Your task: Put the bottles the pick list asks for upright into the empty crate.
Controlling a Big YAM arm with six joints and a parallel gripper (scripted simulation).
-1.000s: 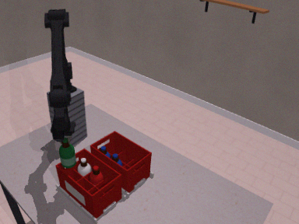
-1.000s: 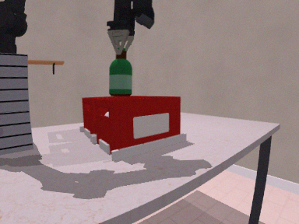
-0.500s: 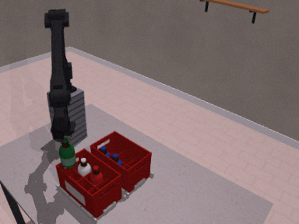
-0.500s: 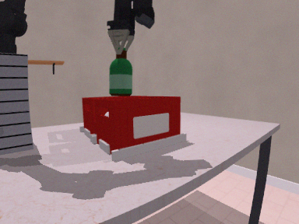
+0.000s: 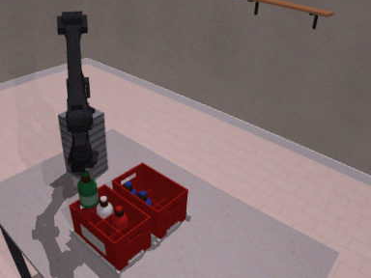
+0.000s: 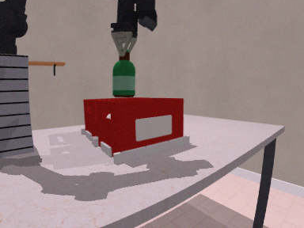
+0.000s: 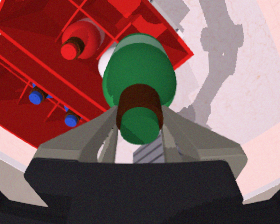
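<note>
The green-label bottle lies 6 cm below my hand. From my hand the other things lie so: blue bottle: 1 cm ahead, 21 cm to the left, 24 cm below; then white-label bottle: 7 cm to the left, 24 cm below; then red-label bottle: 8 cm ahead, 8 cm to the left, 24 cm below.
</note>
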